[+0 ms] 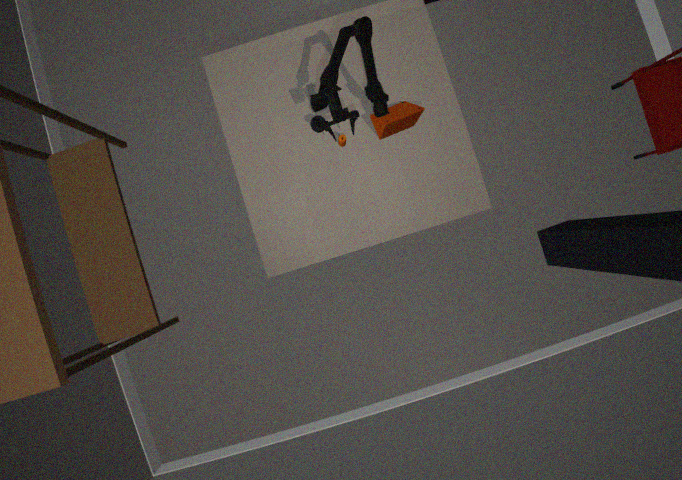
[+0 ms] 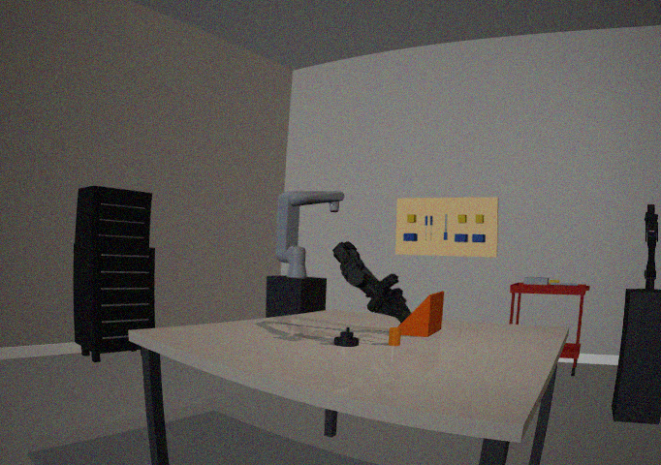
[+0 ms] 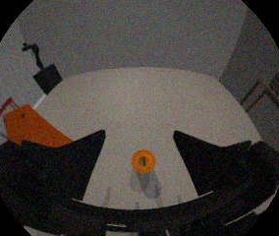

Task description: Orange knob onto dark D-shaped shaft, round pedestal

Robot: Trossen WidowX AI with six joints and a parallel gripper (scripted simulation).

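Now: the orange knob 8 cm below my gripper tip and 3 cm to the right of it. From my gripper tip the other things lie so: dark round pedestal: 16 cm to the right, 9 cm ahead, 8 cm below.
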